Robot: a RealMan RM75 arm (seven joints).
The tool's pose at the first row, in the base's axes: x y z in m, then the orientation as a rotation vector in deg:
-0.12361 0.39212 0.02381 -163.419 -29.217 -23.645
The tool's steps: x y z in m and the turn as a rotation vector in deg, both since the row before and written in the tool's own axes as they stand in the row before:
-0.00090 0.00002 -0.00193 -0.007 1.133 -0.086
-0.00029 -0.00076 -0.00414 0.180 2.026 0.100
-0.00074 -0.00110 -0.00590 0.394 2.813 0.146
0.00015 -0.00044 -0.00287 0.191 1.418 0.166
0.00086 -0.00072 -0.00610 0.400 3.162 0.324
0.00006 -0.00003 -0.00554 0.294 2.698 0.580
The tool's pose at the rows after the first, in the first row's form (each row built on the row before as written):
-0.12487 0.39133 0.02534 -163.011 -29.132 -25.252
-0.12645 0.39085 0.02922 -162.096 -28.623 -27.992
-0.12918 0.39002 0.03455 -160.621 -27.913 -31.699
-0.13014 0.38961 0.03726 -159.864 -27.418 -33.533
-0.13175 0.38863 0.04317 -158.125 -26.370 -37.596
-0.13386 0.38687 0.04798 -156.625 -25.033 -40.959

